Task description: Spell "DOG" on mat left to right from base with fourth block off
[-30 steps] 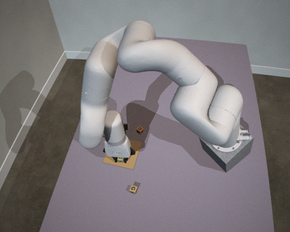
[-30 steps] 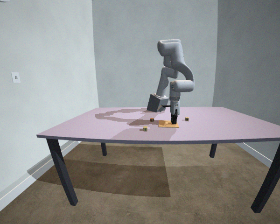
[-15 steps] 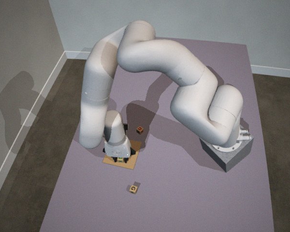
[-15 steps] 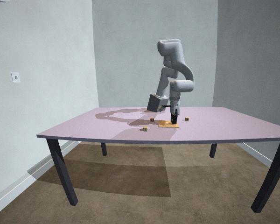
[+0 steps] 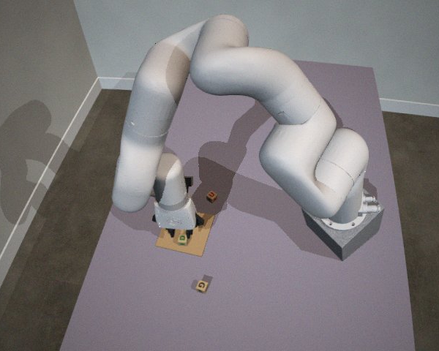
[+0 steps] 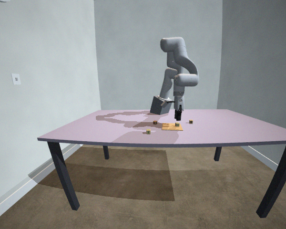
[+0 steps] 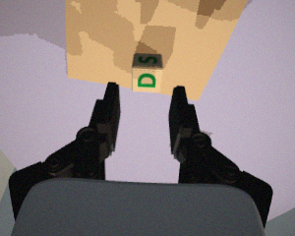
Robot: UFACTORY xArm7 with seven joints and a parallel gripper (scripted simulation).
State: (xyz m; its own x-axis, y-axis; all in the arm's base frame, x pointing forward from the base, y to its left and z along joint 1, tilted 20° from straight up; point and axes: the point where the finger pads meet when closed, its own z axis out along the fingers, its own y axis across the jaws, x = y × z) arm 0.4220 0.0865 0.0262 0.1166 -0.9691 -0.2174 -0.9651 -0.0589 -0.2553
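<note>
Right now the D block is 60 mm below my hand. The rest, counted from my hand: G block (120 mm to the left, 90 mm behind, 60 mm below); then mat (70 mm below, 40 mm to the right); then O block (200 mm to the right, 130 mm ahead, 60 mm below).
</note>
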